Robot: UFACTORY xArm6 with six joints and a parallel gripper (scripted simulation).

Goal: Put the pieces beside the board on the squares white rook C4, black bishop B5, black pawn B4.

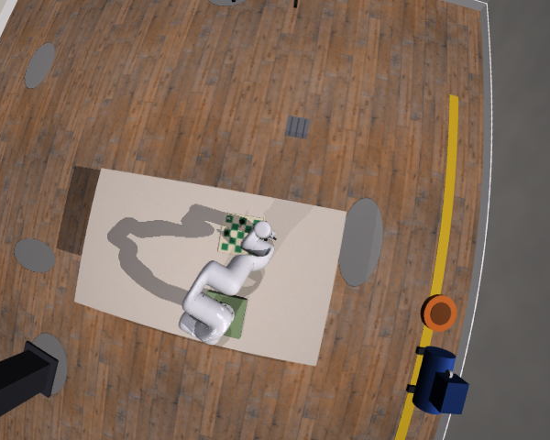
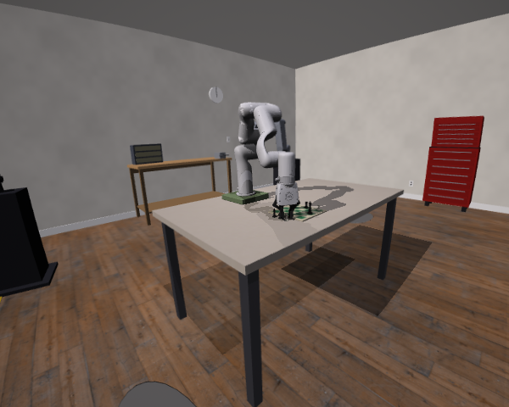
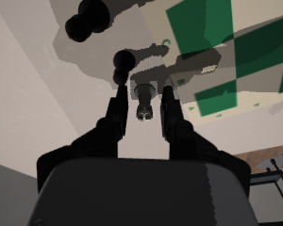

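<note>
The white rook is 10 mm below my hand. Also, from my hand: chessboard 130 mm to the left, 60 mm behind, 20 mm below.
</note>
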